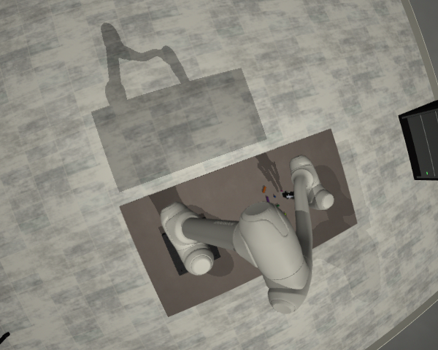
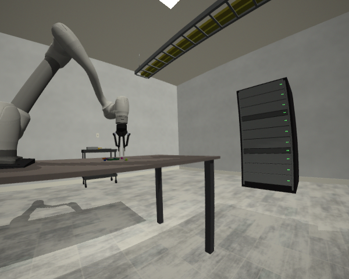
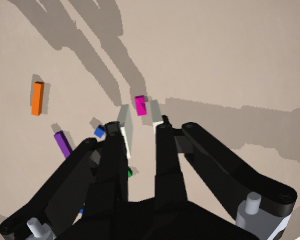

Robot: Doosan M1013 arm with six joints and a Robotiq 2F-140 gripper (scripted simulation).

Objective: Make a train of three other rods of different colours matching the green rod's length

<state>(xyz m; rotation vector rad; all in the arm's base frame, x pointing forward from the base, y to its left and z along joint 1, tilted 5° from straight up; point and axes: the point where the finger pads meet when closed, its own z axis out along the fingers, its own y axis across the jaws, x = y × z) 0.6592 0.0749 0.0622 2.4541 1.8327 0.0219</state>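
The magenta rod lies 5 cm below my hand and 1 cm to the left of it. Also, from my hand: purple rod 11 cm behind, 5 cm below, 1 cm to the right; then orange rod 11 cm behind, 7 cm to the left, 5 cm below; then green rod 9 cm behind, 7 cm to the right, 5 cm below.
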